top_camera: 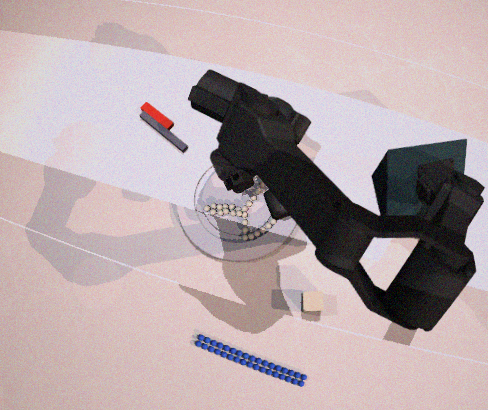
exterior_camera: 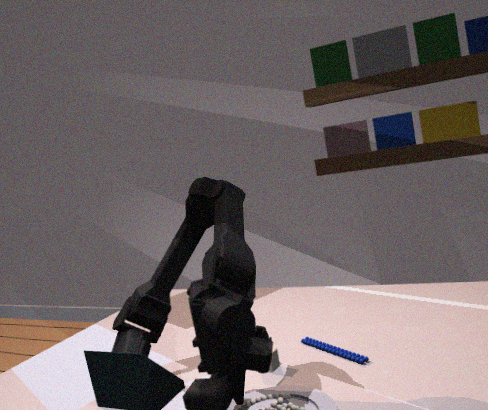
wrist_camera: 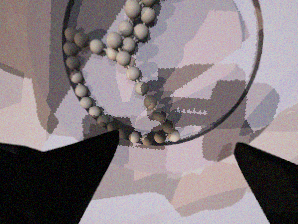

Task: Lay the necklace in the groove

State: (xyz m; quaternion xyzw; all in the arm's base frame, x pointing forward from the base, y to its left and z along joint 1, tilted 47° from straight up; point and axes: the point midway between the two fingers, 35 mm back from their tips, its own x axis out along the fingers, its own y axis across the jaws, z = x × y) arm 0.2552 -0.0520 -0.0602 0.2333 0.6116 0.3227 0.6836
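My gripper tip is now 6 cm short of the round bead board, 3 cm to the right of it and 1 cm above it. The rest, counted from my gripper tip: small beige cube 22 cm to the left, 2 cm behind; then grey block 17 cm ahead, 14 cm to the right, 2 cm below.
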